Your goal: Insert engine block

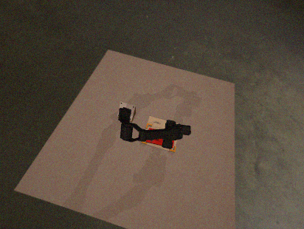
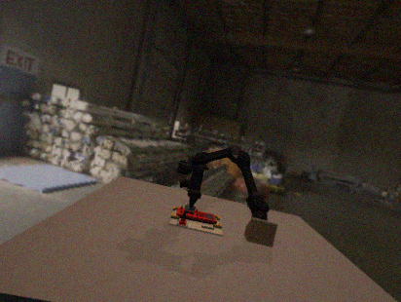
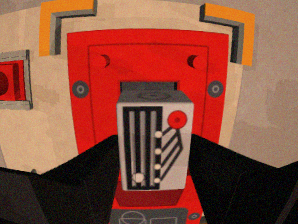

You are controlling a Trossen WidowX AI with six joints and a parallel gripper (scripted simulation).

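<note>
Now: the engine block 10 mm below my gripper tip. From my gripper tip the other things lie so: dark post: 130 mm to the left, 20 mm below, 20 mm ahead.
</note>
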